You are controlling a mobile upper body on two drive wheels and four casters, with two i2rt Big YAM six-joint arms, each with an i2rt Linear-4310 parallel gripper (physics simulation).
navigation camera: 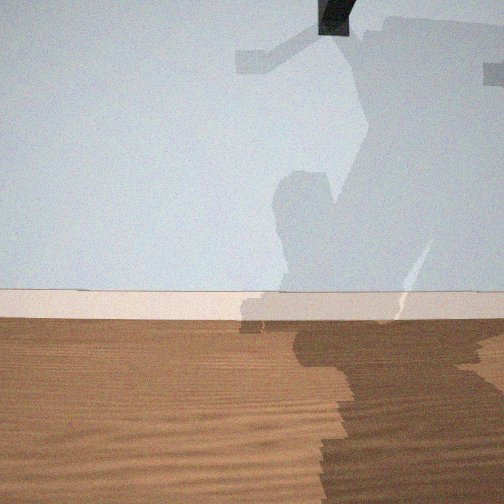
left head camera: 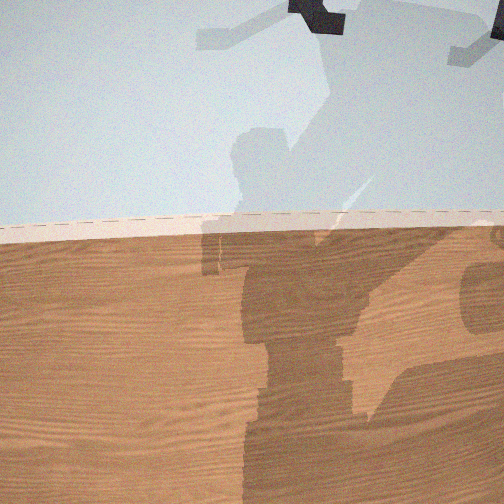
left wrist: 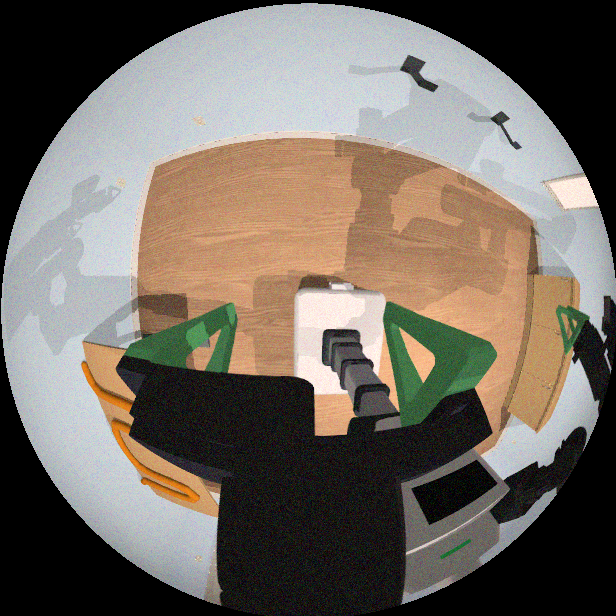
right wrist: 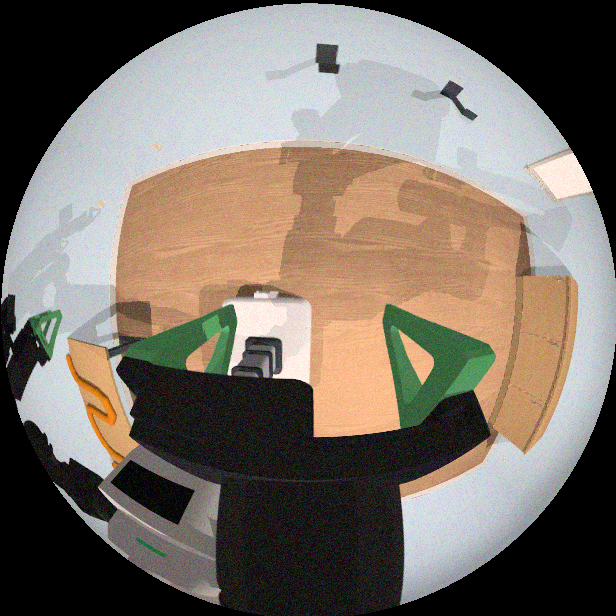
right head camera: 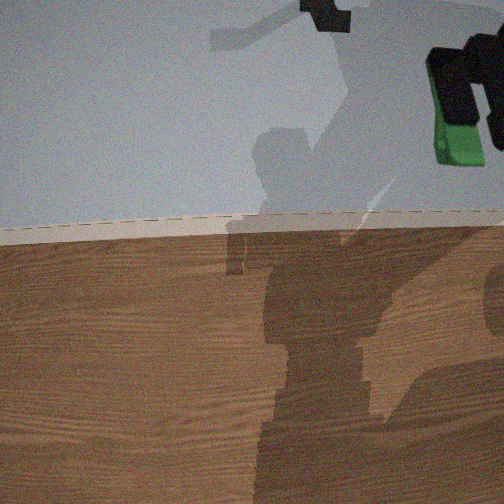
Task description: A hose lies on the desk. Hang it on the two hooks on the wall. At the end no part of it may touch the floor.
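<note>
The orange hose (left wrist: 129, 439) lies in loops on the light wooden desk (left wrist: 100, 359) at the lower left of the left wrist view. It also shows in the right wrist view (right wrist: 94, 405). Two dark hooks (left head camera: 317, 17) (left head camera: 497, 25) stick out of the pale wall, high up. My left gripper (left wrist: 310, 313) is open and empty, up in the air away from the desk. My right gripper (right wrist: 307, 313) is open and empty too. One of its green fingers shows in the right head view (right head camera: 457, 120).
A wood-grain floor (left head camera: 150, 375) meets the wall at a pale baseboard (left head camera: 100, 230). A tan wooden panel (left wrist: 545, 350) stands at the right. My own base (left wrist: 453, 511) is below the arms. My shadow falls on the floor and wall.
</note>
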